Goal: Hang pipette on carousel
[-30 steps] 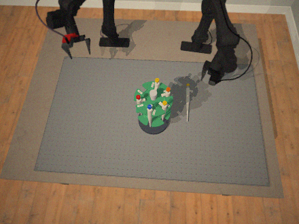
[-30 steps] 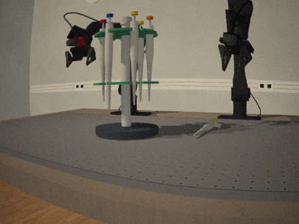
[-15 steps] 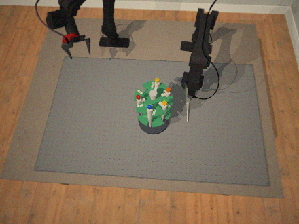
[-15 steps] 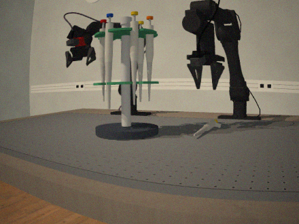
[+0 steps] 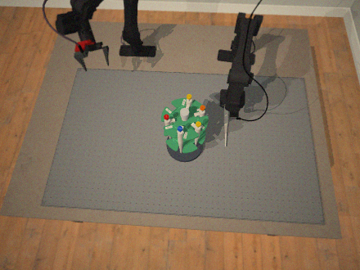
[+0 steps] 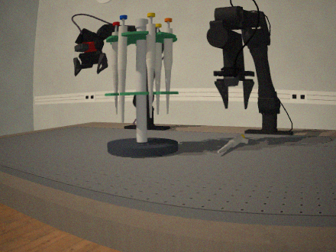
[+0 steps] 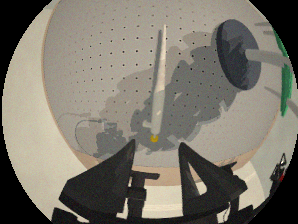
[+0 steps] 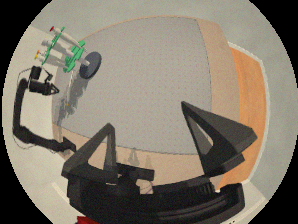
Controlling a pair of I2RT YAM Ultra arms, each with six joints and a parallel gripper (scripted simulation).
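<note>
My left gripper is now 30 mm short of the pipette, 10 mm to the right of it and 100 mm above it.
</note>
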